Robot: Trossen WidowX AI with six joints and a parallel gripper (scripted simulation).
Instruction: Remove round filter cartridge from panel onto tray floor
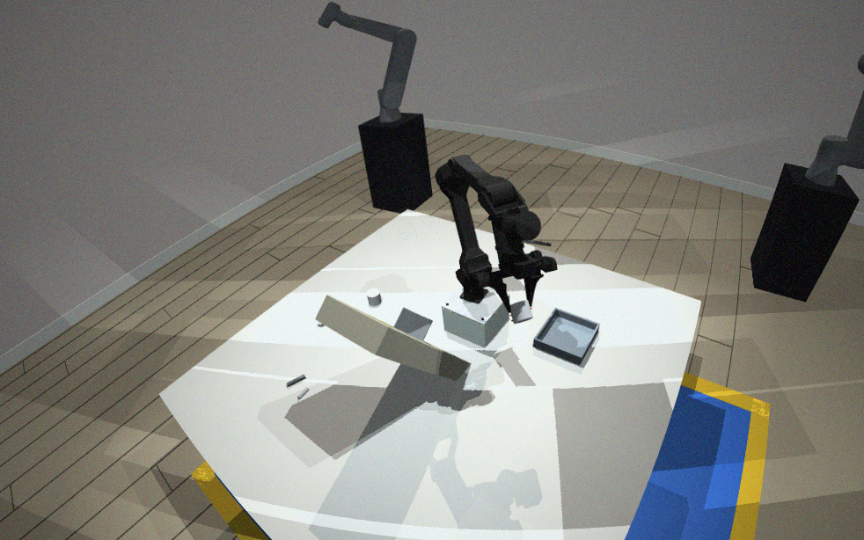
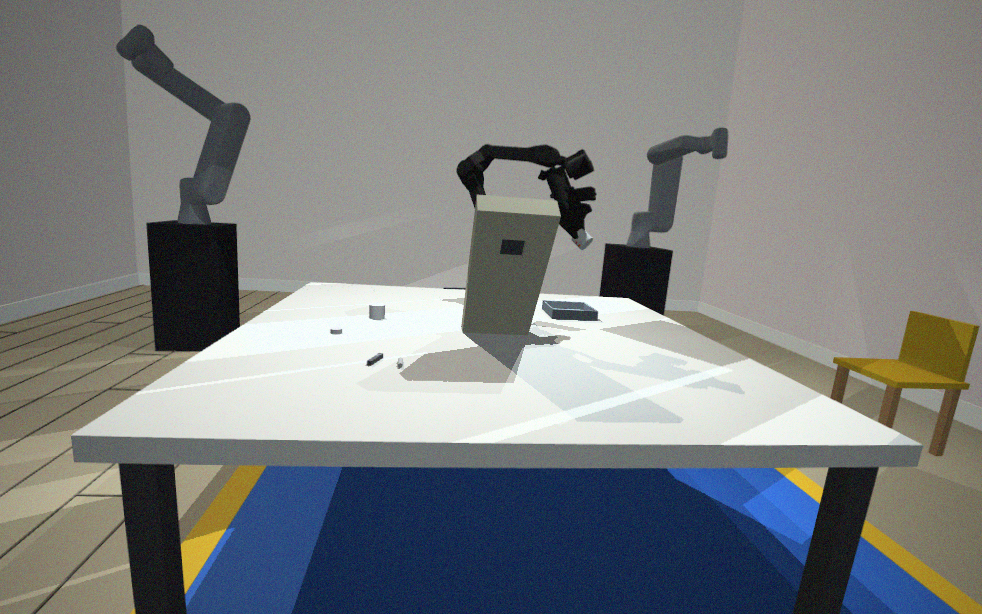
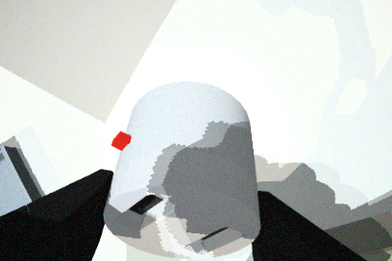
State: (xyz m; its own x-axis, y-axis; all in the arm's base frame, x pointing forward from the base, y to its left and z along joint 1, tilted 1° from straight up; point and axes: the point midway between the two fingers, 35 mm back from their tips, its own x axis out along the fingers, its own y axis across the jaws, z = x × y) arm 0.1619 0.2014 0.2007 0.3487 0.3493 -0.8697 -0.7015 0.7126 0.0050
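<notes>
The dark grey tray lies 26 cm below my gripper tip, 21 cm behind it and 7 cm to the left of it. From my gripper tip the other things lie so: disc (65 cm to the right, 26 cm below, 7 cm ahead); round filter cartridge (right at my gripper tip).
</notes>
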